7 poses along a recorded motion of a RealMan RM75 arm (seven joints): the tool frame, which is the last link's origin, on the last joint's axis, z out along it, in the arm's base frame.
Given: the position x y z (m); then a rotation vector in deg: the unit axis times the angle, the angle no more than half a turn.
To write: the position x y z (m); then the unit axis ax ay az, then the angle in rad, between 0 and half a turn. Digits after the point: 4 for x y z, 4 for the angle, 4 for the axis.
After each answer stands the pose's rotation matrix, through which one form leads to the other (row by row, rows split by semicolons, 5 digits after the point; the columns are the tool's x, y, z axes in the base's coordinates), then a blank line. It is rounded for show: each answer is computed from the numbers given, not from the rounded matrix.
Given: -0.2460 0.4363 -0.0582 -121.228 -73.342 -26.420
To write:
-0.2460 0.4363 -0.0582 -0.8411 -0.5089 -0.1833 2.5155
0.47040 0.88225 -0.01905; 0.66743 -0.34157 0.66172; 0.57729 -0.32399 -0.74951

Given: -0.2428 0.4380 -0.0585 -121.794 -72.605 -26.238
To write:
-0.2428 0.4380 -0.0585 -0.8446 -0.5035 -0.1820 2.5168
0.48091 0.87662 -0.01620; 0.66375 -0.35194 0.65998; 0.57286 -0.32814 -0.75111

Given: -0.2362 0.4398 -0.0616 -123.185 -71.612 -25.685
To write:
-0.2362 0.4398 -0.0616 -0.8508 -0.4946 -0.1774 2.5270
0.49831 0.86693 -0.01097; 0.66233 -0.37248 0.65006; 0.55947 -0.33120 -0.75981

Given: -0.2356 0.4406 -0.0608 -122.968 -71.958 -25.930
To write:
-0.2356 0.4406 -0.0608 -0.8491 -0.4969 -0.1791 2.5275
0.49304 0.86995 -0.01001; 0.66360 -0.36860 0.65097; 0.56263 -0.32760 -0.75903

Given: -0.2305 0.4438 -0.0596 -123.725 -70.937 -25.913
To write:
-0.2305 0.4438 -0.0596 -0.8536 -0.4894 -0.1788 2.5299
0.50632 0.86234 -0.00351; 0.65703 -0.38312 0.64926; 0.55853 -0.33104 -0.76056

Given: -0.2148 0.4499 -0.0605 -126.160 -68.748 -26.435
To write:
-0.2148 0.4499 -0.0605 -0.8636 -0.4706 -0.1810 2.5497
0.53483 0.84463 0.02340; 0.64271 -0.42464 0.63765; 0.54852 -0.32600 -0.76997

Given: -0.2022 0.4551 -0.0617 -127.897 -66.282 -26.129
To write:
-0.2022 0.4551 -0.0617 -0.8736 -0.4527 -0.1785 2.5552
0.56591 0.82371 0.03526; 0.62619 -0.45724 0.63152; 0.53631 -0.33531 -0.77456

